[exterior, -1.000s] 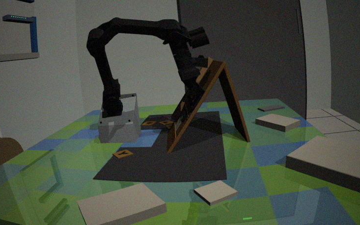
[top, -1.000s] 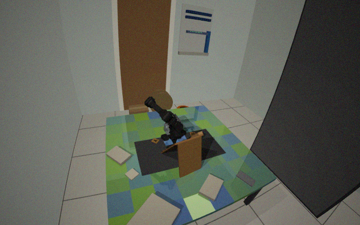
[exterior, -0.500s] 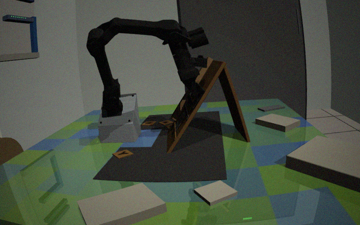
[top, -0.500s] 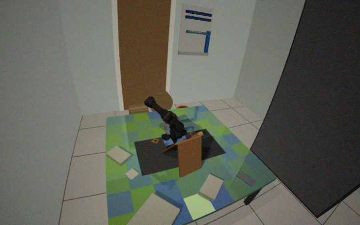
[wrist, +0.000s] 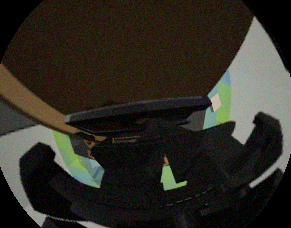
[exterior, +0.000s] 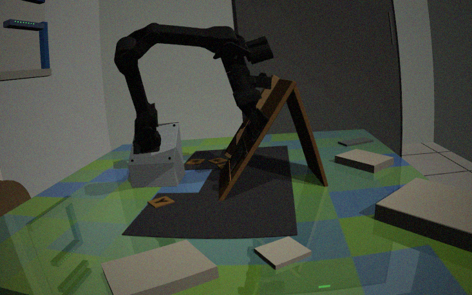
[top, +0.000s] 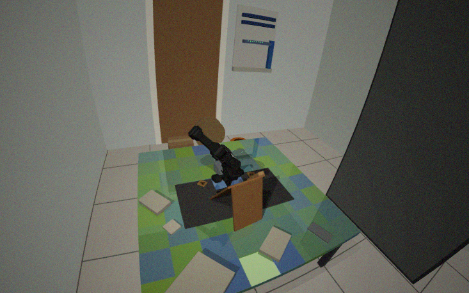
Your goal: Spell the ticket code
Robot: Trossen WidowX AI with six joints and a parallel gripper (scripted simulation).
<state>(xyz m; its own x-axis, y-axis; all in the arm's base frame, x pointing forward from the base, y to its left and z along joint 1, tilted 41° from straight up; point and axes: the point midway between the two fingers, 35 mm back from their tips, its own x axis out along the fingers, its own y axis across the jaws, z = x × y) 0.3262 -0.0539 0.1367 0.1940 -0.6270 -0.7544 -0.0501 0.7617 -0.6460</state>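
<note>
My gripper tip is 310 mm to the right of the orange letter tile marked f, 170 mm above it and 140 mm past it. Round my gripper tip: dark mat: 170 mm below, 130 mm behind, 110 mm to the left; orange letter tile marked l: 90 mm to the left; white ticket: 90 mm below, 60 mm behind, 40 mm to the left.
</note>
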